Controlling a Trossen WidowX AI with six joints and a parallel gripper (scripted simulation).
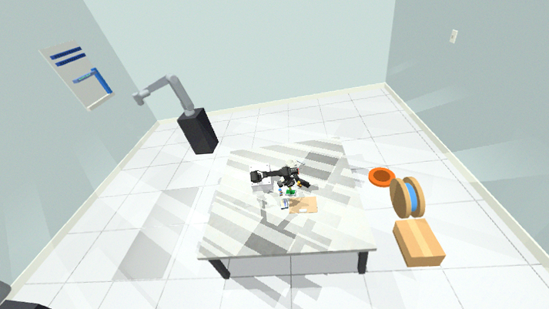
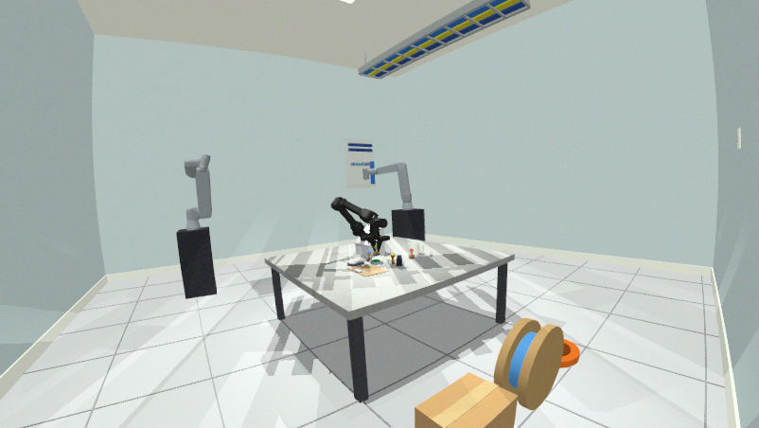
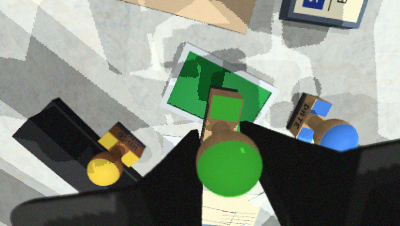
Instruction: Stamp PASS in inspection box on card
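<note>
Right now the green ink pad is 7 cm below my gripper tip. From my gripper tip the other things lie so: green-knobbed stamp: right at my gripper tip; then black block: 10 cm ahead, 10 cm to the left, 6 cm below; then yellow-knobbed stamp: 7 cm ahead, 7 cm to the left, 6 cm below.
</note>
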